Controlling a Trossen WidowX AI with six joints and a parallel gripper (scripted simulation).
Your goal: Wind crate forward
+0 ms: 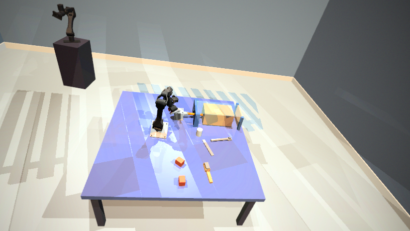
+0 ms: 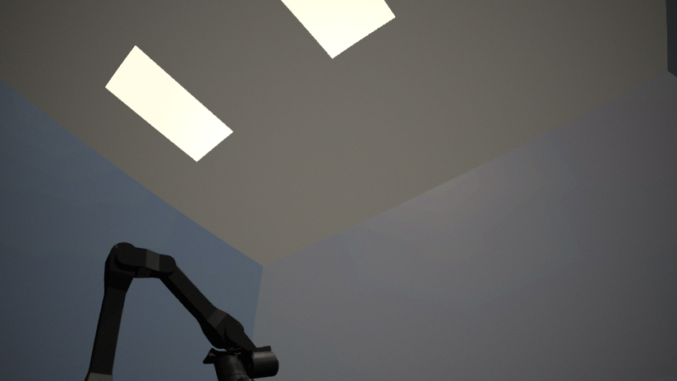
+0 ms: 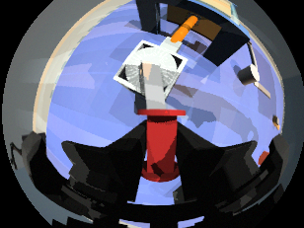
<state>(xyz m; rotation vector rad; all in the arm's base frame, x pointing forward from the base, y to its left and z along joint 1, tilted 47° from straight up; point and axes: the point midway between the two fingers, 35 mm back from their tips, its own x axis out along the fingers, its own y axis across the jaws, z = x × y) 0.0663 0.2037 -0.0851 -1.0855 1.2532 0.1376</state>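
The winch handle is 1 cm ahead of my gripper tip, 2 cm to the left of it and 3 cm below it. Round my gripper tip: red piece 1 cm behind, 1 cm to the right; blue steel frame 21 cm ahead, 9 cm to the left, 3 cm below; grey winch 4 cm ahead, 5 cm to the left, 10 cm below.
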